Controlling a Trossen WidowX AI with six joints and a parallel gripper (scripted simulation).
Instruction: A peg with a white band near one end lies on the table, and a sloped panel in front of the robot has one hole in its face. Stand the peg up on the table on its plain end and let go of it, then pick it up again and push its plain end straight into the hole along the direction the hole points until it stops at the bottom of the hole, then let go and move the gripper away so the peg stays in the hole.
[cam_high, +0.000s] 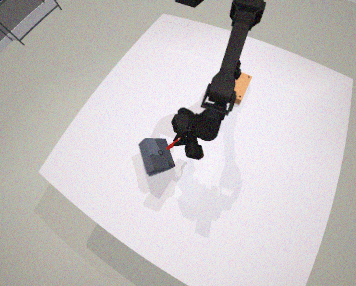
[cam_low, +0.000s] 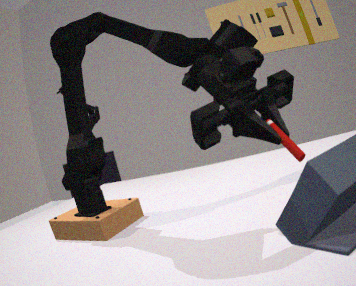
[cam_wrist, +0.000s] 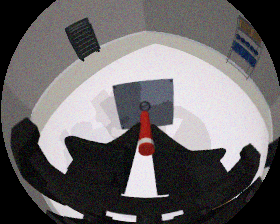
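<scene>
The grey sloped panel lies 7 cm below my gripper tip, 7 cm ahead of it and 5 cm to the right of it. Also, from my gripper tip: red peg 1 cm to the left, 1 cm behind, 1 cm above.
</scene>
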